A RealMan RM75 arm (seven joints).
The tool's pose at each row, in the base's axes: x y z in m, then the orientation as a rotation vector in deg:
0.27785 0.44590 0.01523 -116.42 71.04 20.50
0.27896 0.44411 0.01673 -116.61 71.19 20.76
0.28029 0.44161 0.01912 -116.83 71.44 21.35
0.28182 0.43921 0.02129 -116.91 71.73 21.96
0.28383 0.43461 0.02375 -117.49 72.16 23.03
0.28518 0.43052 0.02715 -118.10 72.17 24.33
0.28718 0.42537 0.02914 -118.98 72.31 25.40
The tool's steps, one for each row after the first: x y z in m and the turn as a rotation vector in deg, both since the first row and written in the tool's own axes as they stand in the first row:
0.00089 -0.00110 -0.00217 -0.30 0.01 0.12
0.00185 -0.00257 -0.00543 -0.80 -0.11 0.40
0.00297 -0.00415 -0.00844 -1.21 -0.28 0.75
0.00561 -0.00565 -0.01313 -2.26 -0.41 1.18
0.00706 -0.00713 -0.01821 -3.35 -0.85 1.40
0.01032 -0.00827 -0.02296 -4.58 -0.98 1.56

